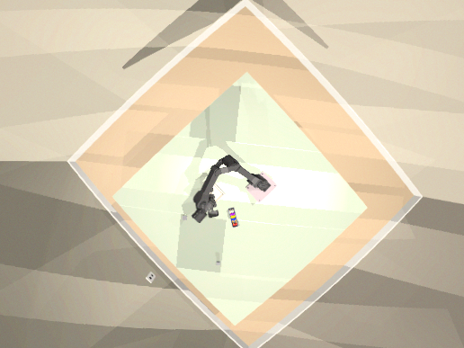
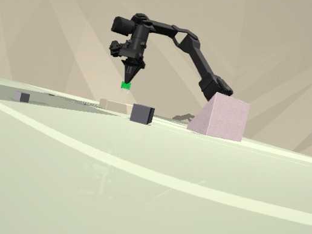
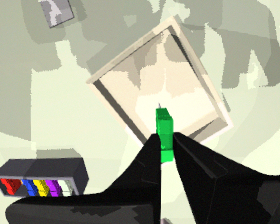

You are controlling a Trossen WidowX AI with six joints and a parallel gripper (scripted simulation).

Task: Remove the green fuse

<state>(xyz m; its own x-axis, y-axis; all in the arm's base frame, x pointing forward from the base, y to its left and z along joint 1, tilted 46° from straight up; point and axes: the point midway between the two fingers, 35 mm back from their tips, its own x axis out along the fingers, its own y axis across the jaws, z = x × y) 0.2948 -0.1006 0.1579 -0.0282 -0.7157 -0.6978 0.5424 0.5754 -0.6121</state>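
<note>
The tray is 1 cm behind my gripper tip, 1 cm to the right of it and 9 cm below it. Round my gripper tip: green fuse: 1 cm below.
</note>
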